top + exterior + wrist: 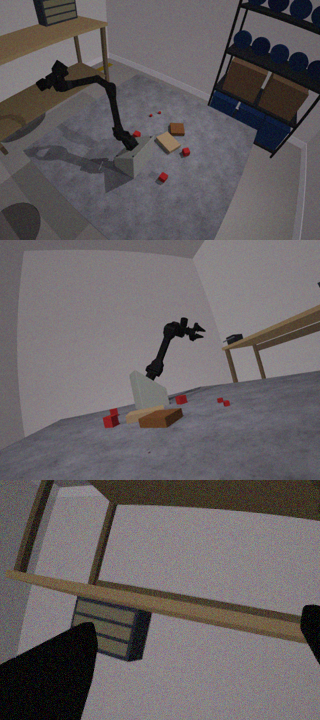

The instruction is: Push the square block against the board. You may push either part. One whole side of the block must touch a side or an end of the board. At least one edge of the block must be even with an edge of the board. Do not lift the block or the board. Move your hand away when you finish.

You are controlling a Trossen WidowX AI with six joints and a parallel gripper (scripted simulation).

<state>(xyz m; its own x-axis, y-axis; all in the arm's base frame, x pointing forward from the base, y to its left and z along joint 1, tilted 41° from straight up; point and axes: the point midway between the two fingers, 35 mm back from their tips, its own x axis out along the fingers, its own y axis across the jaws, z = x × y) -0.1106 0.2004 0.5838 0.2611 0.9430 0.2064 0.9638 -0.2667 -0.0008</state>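
Right now the brown square block is 55 cm ahead of my gripper tip, 61 cm to the right of it and 42 cm below it. Round my gripper tip: board (40 cm ahead, 64 cm to the right, 42 cm below).
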